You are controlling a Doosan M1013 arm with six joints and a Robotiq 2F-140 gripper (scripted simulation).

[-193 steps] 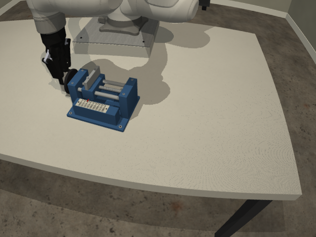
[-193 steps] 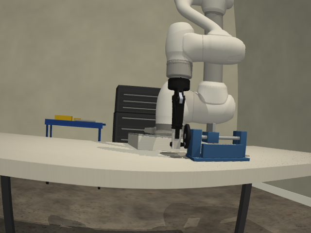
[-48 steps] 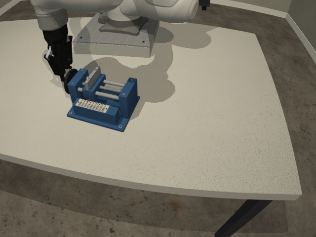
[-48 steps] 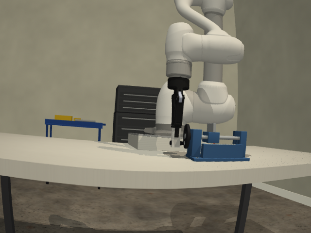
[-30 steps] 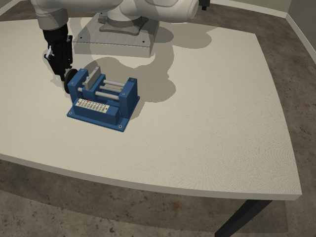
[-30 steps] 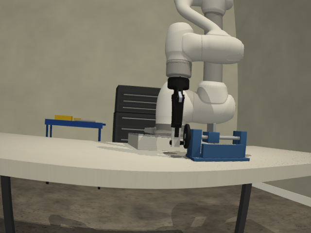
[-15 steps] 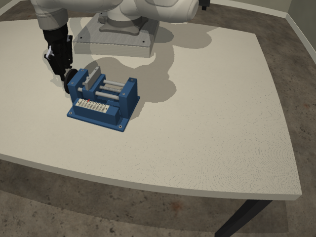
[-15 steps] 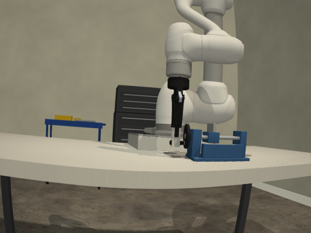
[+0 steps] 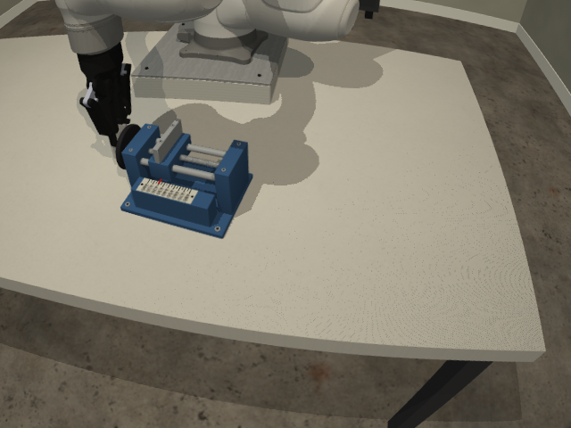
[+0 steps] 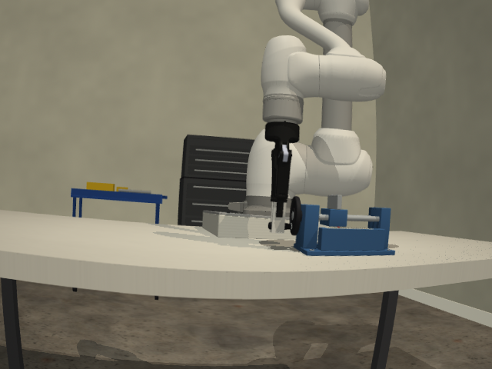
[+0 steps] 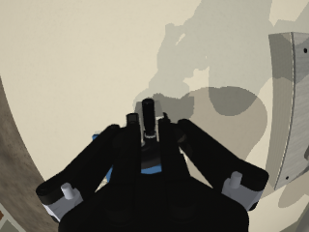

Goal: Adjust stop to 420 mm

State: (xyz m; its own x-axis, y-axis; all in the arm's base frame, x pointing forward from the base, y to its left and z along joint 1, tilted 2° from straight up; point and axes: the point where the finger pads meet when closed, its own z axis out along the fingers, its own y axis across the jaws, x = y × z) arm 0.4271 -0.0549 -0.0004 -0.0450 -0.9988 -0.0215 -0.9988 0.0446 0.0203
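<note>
My gripper is now 20 mm to the right of the black handwheel and 10 mm above it. Round my hand: stop block (30 mm ahead, 120 mm to the left, 20 mm above).
</note>
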